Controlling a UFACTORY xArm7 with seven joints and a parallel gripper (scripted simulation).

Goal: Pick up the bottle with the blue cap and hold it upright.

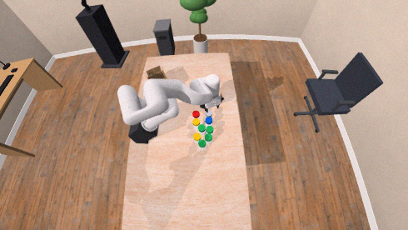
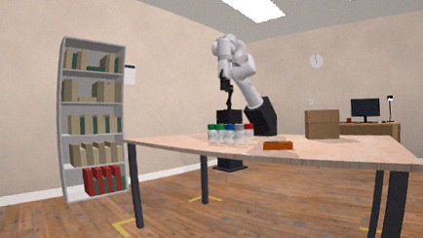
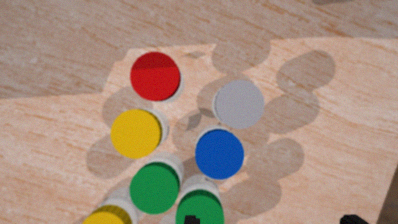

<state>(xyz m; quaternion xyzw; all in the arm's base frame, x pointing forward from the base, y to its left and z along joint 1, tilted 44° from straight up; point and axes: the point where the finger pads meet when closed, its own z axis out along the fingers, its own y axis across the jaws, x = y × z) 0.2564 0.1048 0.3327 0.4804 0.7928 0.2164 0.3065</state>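
Now: the blue-capped bottle 20 mm behind my hand, 10 mm to the left of it and 250 mm below it. The rest, counted from my hand: red-capped bottle (120 mm behind, 50 mm to the left, 250 mm below); grey-capped bottle (30 mm behind, 70 mm to the left, 250 mm below).
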